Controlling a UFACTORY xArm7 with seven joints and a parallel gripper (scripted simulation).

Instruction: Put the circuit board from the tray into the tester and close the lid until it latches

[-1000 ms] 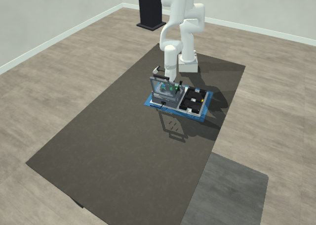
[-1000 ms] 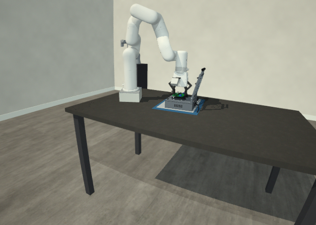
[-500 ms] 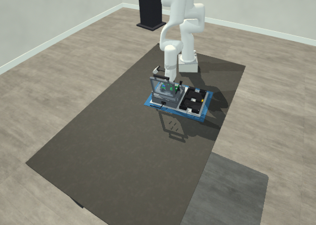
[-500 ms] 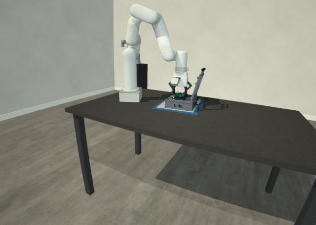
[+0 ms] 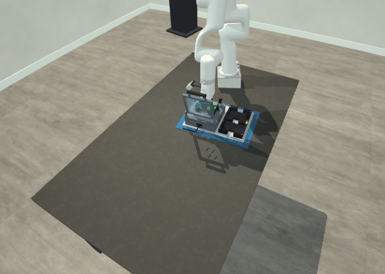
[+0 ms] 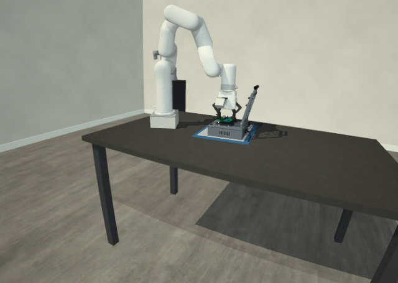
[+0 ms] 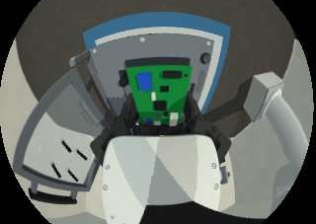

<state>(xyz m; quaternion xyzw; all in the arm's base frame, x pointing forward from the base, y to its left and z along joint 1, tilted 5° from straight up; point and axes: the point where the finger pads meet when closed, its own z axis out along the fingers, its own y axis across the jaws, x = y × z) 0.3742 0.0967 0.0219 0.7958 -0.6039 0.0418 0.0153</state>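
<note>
Now: hand right at the green circuit board. From my hand the other things lie so: tester plate 20 mm below, 10 mm to the left, 10 mm ahead; tester 50 mm to the left, 20 mm ahead, 20 mm above; latch hook 70 mm behind, 40 mm to the left.
</note>
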